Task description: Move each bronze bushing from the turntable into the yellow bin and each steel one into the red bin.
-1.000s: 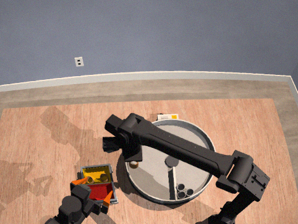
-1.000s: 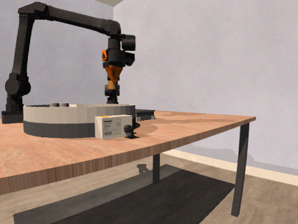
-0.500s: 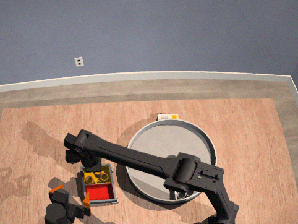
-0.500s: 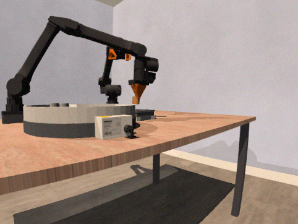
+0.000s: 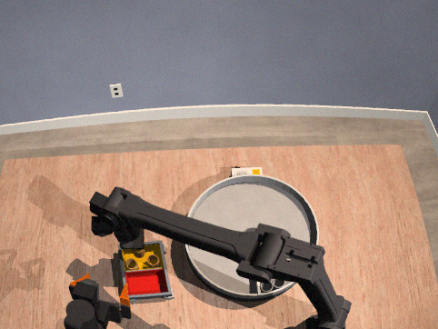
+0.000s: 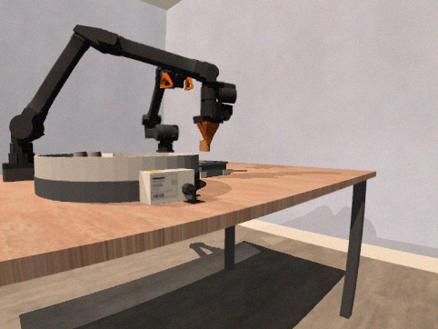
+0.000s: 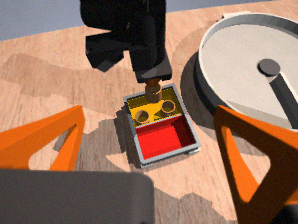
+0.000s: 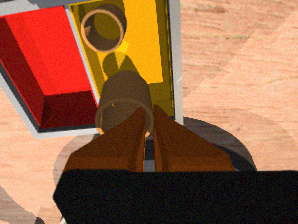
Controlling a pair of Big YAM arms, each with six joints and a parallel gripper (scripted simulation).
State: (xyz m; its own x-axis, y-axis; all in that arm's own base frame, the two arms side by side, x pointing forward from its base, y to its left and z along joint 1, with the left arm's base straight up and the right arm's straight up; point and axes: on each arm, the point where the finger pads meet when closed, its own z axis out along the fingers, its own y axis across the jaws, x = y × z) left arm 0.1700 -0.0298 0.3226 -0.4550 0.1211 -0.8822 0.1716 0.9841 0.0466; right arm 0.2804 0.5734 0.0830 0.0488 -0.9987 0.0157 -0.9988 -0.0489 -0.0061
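Right now the yellow bin is 110 mm below my right hand and 20 mm behind it. Also, from my right hand: red bin (110 mm below, 110 mm behind); turntable (350 mm to the right, 70 mm below).
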